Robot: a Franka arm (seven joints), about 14 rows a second.
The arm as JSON. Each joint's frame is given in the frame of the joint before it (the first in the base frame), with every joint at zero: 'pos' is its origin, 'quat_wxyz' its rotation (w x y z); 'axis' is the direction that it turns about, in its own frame. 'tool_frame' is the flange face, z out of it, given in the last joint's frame.
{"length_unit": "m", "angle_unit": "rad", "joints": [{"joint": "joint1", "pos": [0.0, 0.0, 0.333], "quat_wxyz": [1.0, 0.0, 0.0, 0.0], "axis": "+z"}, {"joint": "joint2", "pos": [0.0, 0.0, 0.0], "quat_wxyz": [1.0, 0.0, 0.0, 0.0], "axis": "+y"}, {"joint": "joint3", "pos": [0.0, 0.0, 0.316], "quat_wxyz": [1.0, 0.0, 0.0, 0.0], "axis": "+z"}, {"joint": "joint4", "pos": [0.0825, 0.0, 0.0], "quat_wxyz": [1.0, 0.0, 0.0, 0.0], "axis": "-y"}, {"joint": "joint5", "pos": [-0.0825, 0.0, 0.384], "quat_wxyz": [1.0, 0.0, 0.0, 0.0], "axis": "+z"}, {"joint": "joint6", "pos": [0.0, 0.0, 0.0], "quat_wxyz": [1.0, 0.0, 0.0, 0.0], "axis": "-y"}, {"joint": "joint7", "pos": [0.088, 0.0, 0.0], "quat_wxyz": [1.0, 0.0, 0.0, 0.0], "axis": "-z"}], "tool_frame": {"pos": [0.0, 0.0, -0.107], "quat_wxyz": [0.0, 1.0, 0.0, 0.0]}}
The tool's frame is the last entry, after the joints.
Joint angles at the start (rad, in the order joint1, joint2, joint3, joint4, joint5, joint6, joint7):
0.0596, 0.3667, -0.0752, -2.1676, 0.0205, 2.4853, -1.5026
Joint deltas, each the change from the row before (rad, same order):
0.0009, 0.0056, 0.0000, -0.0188, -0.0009, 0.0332, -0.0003
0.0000, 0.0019, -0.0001, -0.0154, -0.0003, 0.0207, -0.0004
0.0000, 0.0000, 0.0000, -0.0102, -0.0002, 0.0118, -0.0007
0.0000, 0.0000, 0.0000, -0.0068, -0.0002, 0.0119, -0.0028
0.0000, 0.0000, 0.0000, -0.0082, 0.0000, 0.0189, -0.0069
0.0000, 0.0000, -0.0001, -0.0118, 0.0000, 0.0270, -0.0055
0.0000, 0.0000, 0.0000, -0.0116, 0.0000, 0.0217, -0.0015
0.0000, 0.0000, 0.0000, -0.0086, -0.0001, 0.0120, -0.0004
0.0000, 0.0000, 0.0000, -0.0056, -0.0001, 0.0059, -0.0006
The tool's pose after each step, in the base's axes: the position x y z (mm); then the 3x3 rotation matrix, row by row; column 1 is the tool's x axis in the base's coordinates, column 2 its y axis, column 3 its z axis. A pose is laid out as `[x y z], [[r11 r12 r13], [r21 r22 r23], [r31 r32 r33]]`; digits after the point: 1 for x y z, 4 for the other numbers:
[555.7 -8.8 212.3], [[0.0936 0.9948 -0.0393], [0.9954 -0.0943 -0.0155], [-0.0191 -0.0377 -0.9991]]
[551.8 -9.0 207.4], [[0.0932 0.9950 -0.0359], [0.9955 -0.0938 -0.0162], [-0.0195 -0.0342 -0.9992]]
[549.1 -9.1 204.7], [[0.0924 0.9951 -0.0343], [0.9955 -0.0931 -0.0165], [-0.0196 -0.0326 -0.9993]]
[547.7 -9.1 203.3], [[0.0896 0.9956 -0.0292], [0.9958 -0.0901 -0.0169], [-0.0194 -0.0276 -0.9994]]
[546.6 -9.2 202.0], [[0.0828 0.9964 -0.0185], [0.9964 -0.0831 -0.0173], [-0.0188 -0.0170 -0.9997]]
[544.8 -9.3 200.2], [[0.0775 0.9970 -0.0033], [0.9968 -0.0776 -0.0179], [-0.0181 -0.0019 -0.9998]]
[542.5 -9.4 198.0], [[0.0761 0.9971 0.0068], [0.9969 -0.0760 -0.0184], [-0.0178 0.0081 -0.9998]]
[540.3 -9.5 196.1], [[0.0757 0.9971 0.0102], [0.9970 -0.0755 -0.0186], [-0.0178 0.0115 -0.9998]]
[538.7 -9.5 194.7], [[0.0751 0.9971 0.0105], [0.9970 -0.0749 -0.0188], [-0.0179 0.0118 -0.9998]]

